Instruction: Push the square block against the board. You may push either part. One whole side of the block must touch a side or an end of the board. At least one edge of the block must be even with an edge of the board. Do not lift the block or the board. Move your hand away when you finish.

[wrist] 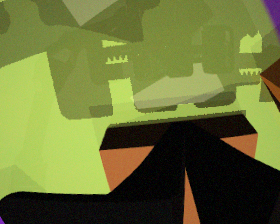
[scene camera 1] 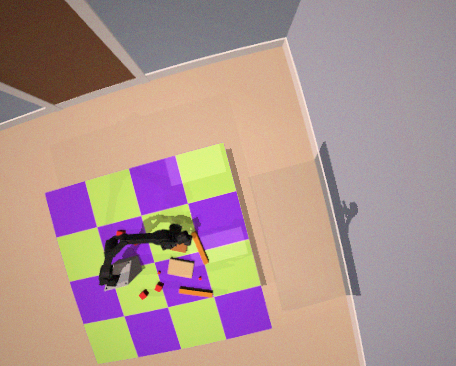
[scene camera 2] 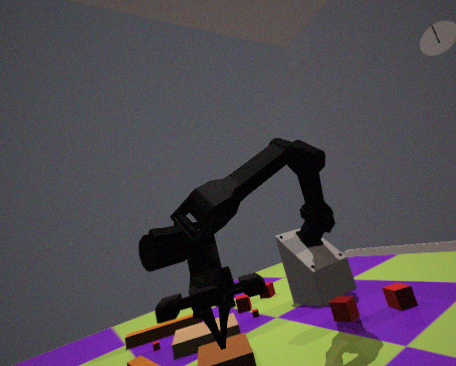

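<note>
Shut and holding nothing, the gripper [scene camera 2: 223,348] appears in the wrist view [wrist: 181,131] as well.
</note>
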